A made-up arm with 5 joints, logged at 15 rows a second.
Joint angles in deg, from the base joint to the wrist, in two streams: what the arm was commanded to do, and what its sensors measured. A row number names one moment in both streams.
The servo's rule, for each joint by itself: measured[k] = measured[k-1] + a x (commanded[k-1-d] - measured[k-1]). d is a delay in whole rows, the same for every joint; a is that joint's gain. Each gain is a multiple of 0.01, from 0.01 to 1. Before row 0 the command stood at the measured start. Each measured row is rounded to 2 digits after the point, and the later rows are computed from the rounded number. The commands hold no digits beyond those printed.
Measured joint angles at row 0:
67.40 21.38 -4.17 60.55 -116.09
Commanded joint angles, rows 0 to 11:
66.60 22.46 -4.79 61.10 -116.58
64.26 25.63 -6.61 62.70 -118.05
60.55 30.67 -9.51 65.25 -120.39
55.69 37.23 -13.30 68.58 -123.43
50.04 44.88 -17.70 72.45 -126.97
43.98 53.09 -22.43 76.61 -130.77
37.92 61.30 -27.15 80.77 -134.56
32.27 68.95 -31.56 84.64 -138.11
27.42 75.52 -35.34 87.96 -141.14
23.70 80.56 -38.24 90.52 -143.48
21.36 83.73 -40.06 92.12 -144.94
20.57 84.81 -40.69 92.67 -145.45
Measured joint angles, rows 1 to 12:
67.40 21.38 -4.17 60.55 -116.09
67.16 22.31 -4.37 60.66 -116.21
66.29 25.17 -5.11 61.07 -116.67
64.57 29.90 -6.56 61.91 -117.60
61.91 36.20 -8.78 63.24 -119.06
58.35 43.66 -11.72 65.08 -121.04
54.04 51.77 -15.25 67.39 -123.47
49.20 59.97 -19.18 70.07 -126.24
44.12 67.69 -23.27 72.98 -129.21
39.11 74.42 -27.25 75.98 -132.19
34.49 79.70 -30.88 78.89 -135.01
30.55 83.17 -33.91 81.54 -137.49
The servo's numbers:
d 1
a 0.30 0.86 0.33 0.20 0.25

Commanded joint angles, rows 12 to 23:
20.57 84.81 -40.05 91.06 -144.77
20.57 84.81 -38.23 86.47 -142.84
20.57 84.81 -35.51 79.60 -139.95
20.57 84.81 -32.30 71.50 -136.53
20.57 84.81 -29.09 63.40 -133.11
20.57 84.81 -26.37 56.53 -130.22
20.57 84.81 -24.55 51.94 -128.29
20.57 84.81 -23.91 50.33 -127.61
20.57 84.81 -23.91 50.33 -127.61
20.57 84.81 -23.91 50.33 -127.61
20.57 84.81 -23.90 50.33 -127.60
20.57 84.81 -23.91 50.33 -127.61
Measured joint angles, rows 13 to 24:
27.56 84.58 -36.15 83.77 -139.48
25.46 84.78 -37.44 85.23 -140.80
23.99 84.81 -37.70 85.48 -141.31
22.96 84.81 -36.98 84.30 -140.97
22.24 84.81 -35.44 81.74 -139.86
21.74 84.81 -33.34 78.07 -138.17
21.39 84.81 -31.04 73.76 -136.18
21.14 84.81 -28.90 69.40 -134.21
20.97 84.81 -27.25 65.59 -132.56
20.85 84.81 -26.15 62.54 -131.32
20.77 84.81 -25.41 60.10 -130.39
20.71 84.81 -24.91 58.15 -129.69

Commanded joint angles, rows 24 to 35:
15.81 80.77 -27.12 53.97 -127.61
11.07 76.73 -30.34 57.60 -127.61
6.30 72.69 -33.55 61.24 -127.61
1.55 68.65 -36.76 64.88 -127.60
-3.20 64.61 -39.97 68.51 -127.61
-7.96 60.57 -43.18 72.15 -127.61
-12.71 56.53 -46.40 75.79 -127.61
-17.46 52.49 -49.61 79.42 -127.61
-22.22 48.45 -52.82 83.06 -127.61
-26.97 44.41 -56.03 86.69 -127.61
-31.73 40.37 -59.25 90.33 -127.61
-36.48 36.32 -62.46 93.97 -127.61
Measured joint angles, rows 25 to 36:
20.67 84.81 -24.58 56.59 -129.17
19.21 81.34 -25.42 56.07 -128.78
16.77 77.38 -27.04 56.38 -128.49
13.63 73.35 -29.19 57.35 -128.27
10.01 69.31 -31.69 58.86 -128.10
6.05 65.27 -34.42 60.79 -127.98
1.85 61.23 -37.31 63.06 -127.89
-2.52 57.19 -40.31 65.61 -127.82
-7.00 53.15 -43.38 68.37 -127.77
-11.57 49.11 -46.50 71.31 -127.73
-16.19 45.07 -49.64 74.39 -127.70
-20.85 41.03 -52.81 77.58 -127.68

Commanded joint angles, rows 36 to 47:
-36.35 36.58 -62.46 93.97 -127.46
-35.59 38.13 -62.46 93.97 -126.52
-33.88 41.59 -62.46 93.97 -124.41
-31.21 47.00 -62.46 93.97 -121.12
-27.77 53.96 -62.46 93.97 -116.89
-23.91 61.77 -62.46 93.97 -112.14
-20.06 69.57 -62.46 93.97 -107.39
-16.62 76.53 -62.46 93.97 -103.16
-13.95 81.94 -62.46 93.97 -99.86
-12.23 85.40 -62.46 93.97 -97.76
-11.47 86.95 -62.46 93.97 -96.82
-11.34 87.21 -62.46 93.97 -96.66
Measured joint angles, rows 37 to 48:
-25.54 36.98 -55.99 80.86 -127.66
-28.78 36.64 -58.13 83.48 -127.61
-30.82 37.92 -59.56 85.58 -127.34
-31.74 41.08 -60.52 87.26 -126.61
-31.58 46.17 -61.16 88.60 -125.24
-30.44 52.87 -61.59 89.67 -123.15
-28.48 60.52 -61.88 90.53 -120.40
-25.95 68.30 -62.07 91.22 -117.15
-23.15 75.38 -62.20 91.77 -113.65
-20.39 81.02 -62.29 92.21 -110.20
-17.94 84.79 -62.35 92.56 -107.09
-16.00 86.65 -62.39 92.84 -104.52

